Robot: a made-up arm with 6 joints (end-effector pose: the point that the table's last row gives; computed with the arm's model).
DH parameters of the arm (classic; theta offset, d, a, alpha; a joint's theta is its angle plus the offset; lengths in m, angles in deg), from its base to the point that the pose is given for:
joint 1: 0 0.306 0 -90
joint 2: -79.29 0 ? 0
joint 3: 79.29 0 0.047 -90
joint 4: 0 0.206 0 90
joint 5: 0 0 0.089 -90
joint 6: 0 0.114 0 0
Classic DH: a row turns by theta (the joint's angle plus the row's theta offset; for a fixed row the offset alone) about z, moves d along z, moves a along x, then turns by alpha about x.
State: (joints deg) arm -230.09 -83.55 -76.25 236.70 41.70 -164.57
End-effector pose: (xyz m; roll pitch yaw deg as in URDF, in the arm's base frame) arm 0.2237 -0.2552 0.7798 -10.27 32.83 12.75
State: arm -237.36 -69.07 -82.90 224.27 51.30 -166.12
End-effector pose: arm 0.1631 -0.2115 0.8712 -14.04 32.90 -12.19
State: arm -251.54 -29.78 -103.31 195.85 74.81 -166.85
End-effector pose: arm 0.0208 0.0125 1.0279 -5.74 30.54 -51.97
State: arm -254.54 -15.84 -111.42 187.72 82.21 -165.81
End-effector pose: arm -0.0186 0.1183 1.0392 1.14 30.27 -56.98
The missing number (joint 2, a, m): 0.4305
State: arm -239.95 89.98 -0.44 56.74 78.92 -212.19
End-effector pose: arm -0.1226 0.0536 0.2286 -50.34 -32.77 109.35
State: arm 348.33 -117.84 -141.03 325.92 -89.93 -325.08
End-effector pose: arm -0.5293 0.1746 0.0630 -157.31 28.28 -44.20
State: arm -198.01 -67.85 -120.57 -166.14 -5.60 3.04
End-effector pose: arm 0.3329 -0.1334 0.8543 -2.15 -2.47 178.84
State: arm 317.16 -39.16 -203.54 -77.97 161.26 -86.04
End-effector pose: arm -0.3206 0.1361 0.7232 145.05 -62.79 -24.49
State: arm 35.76 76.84 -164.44 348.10 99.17 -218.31
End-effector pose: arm 0.5852 0.3892 0.2359 -177.64 -16.40 -106.98
